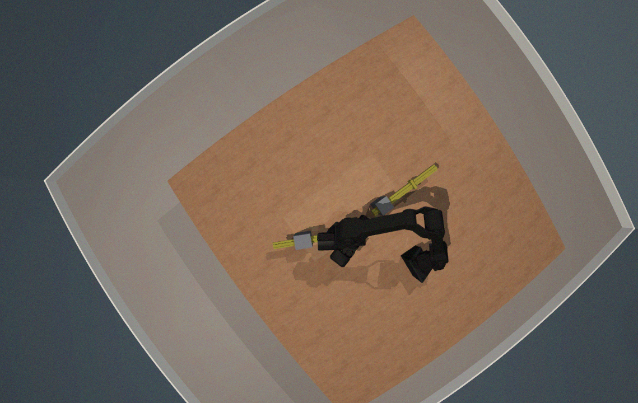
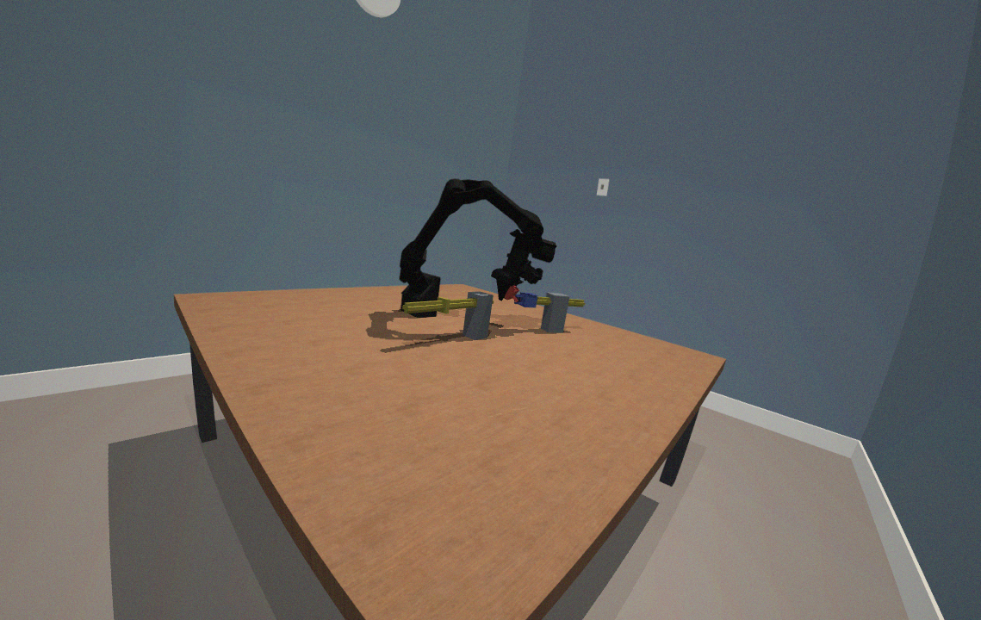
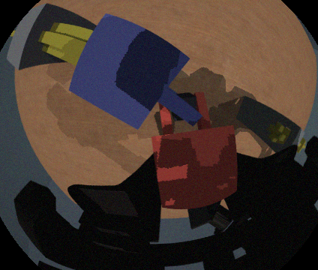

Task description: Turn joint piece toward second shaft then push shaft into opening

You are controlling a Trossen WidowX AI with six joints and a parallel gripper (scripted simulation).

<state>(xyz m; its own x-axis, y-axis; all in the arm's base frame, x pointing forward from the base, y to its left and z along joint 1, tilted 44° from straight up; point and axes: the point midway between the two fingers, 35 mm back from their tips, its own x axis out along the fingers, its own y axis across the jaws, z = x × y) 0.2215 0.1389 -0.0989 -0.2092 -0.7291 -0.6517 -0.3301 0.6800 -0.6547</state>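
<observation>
Right now my gripper tip is 3 cm below the red square joint piece, 2 cm short of it and 1 cm to the right of it.
</observation>
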